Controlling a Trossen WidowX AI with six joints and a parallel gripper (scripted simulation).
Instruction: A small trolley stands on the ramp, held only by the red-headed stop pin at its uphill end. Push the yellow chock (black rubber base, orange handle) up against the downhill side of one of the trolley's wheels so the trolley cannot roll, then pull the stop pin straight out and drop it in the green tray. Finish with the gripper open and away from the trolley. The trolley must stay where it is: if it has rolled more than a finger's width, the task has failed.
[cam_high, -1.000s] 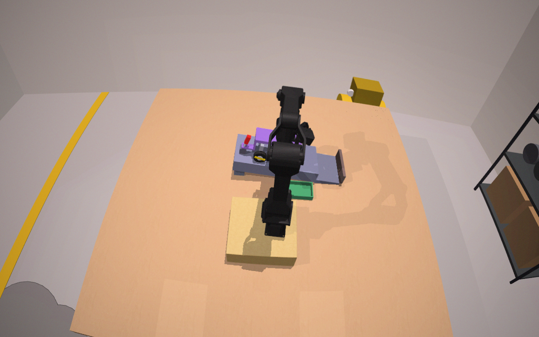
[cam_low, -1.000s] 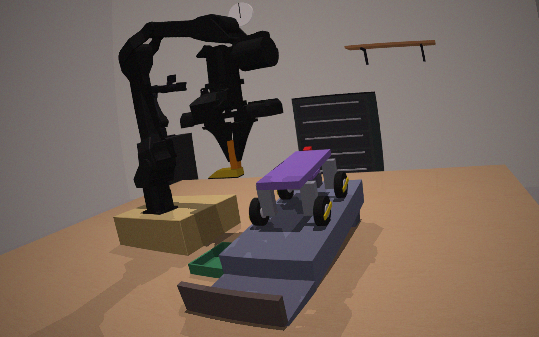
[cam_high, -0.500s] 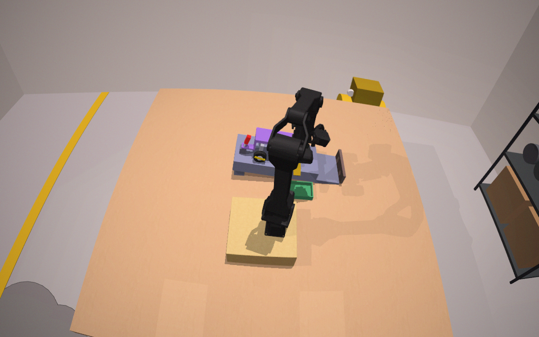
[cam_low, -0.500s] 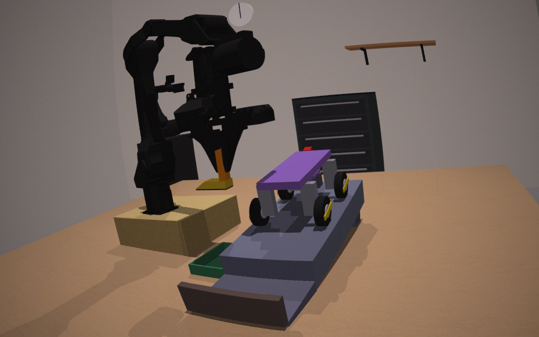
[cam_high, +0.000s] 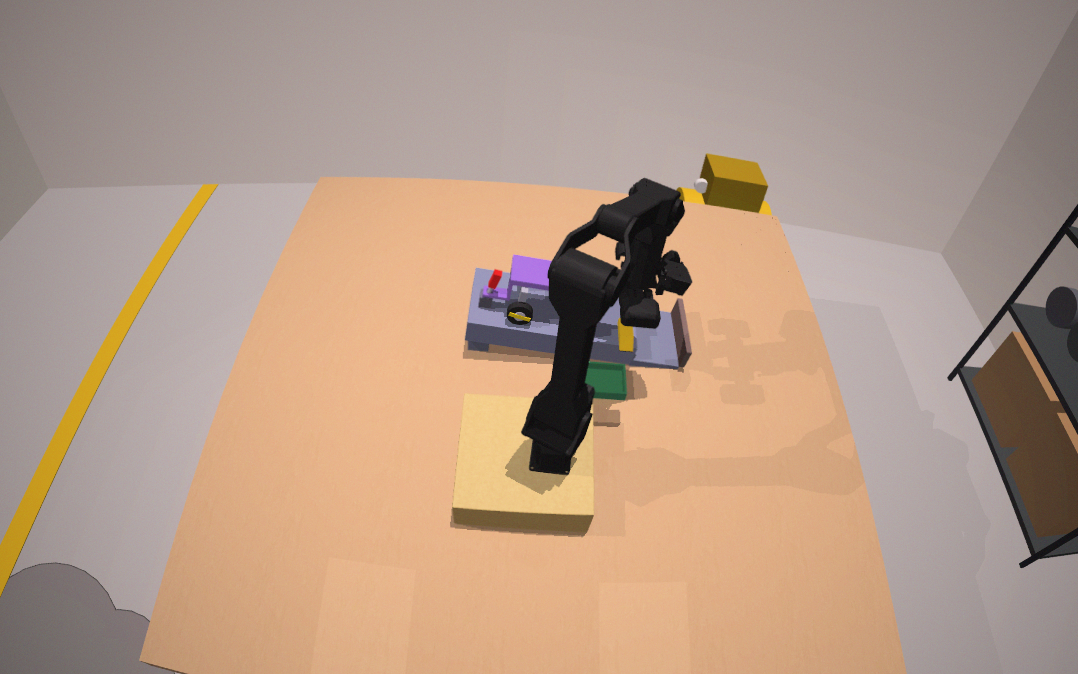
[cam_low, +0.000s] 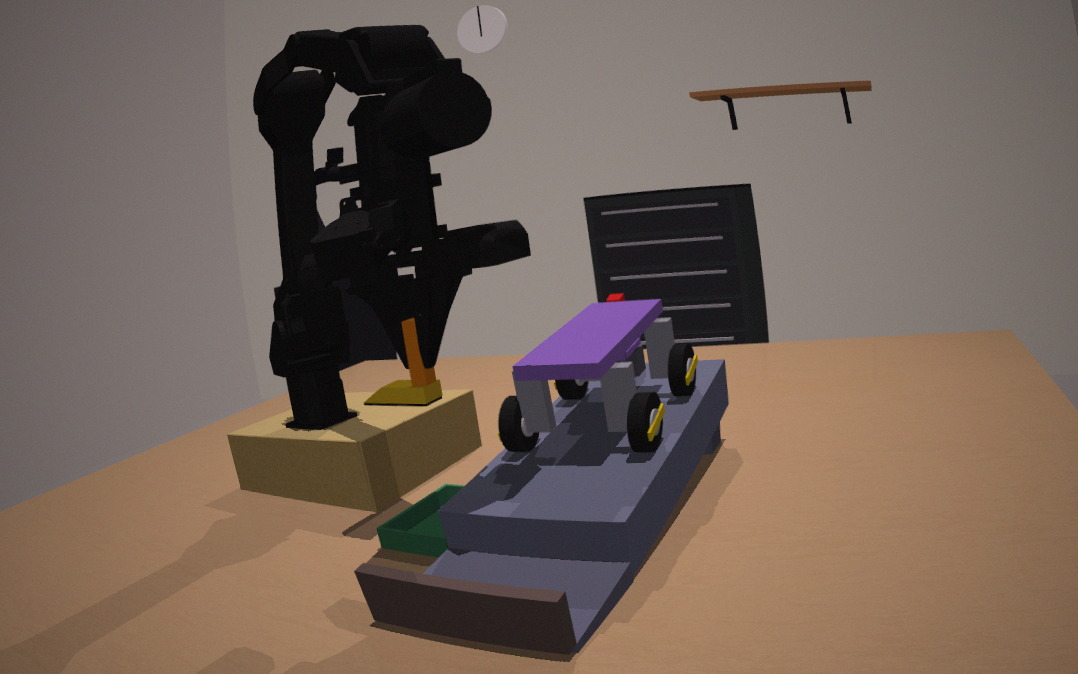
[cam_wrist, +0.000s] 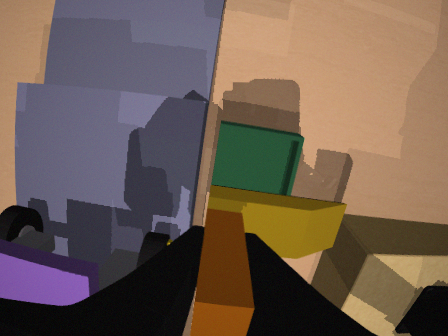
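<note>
Now: gripper tip 2 cm past the yellow chock and 1 cm above it. From my gripper tip the other things lie so: green tray 16 cm below, 4 cm to the left, 3 cm behind; then grey ramp 13 cm to the left, 11 cm below, 8 cm ahead; then trolley 14 cm to the left, 8 cm ahead, 5 cm below.
</note>
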